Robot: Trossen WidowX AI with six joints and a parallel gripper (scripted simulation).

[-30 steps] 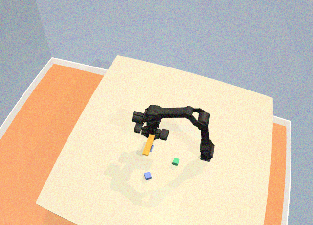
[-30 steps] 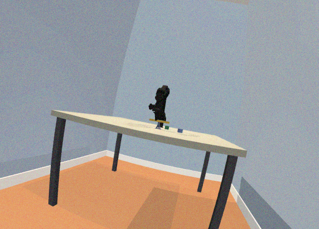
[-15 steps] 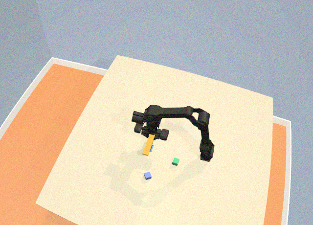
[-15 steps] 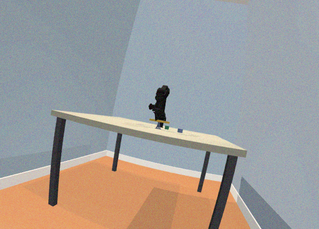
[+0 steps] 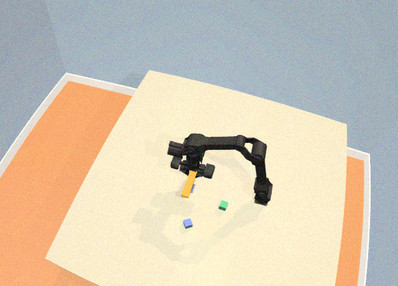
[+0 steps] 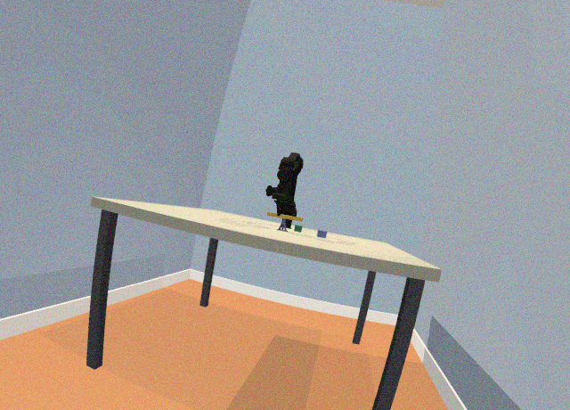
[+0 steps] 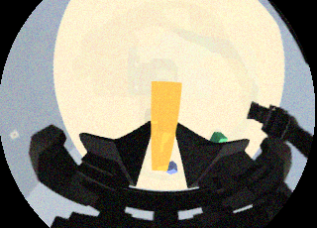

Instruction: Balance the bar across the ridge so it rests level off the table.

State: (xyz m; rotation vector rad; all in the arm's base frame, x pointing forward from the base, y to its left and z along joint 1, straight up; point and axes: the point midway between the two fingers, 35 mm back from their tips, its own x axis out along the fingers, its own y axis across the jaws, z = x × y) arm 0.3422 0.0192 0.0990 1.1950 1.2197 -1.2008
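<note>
My gripper tip is 30 mm to the right of the bar. Round my gripper tip: green cube 180 mm behind, 80 mm to the left, 50 mm below; blue cube 50 mm behind, 210 mm to the left, 50 mm below.
</note>
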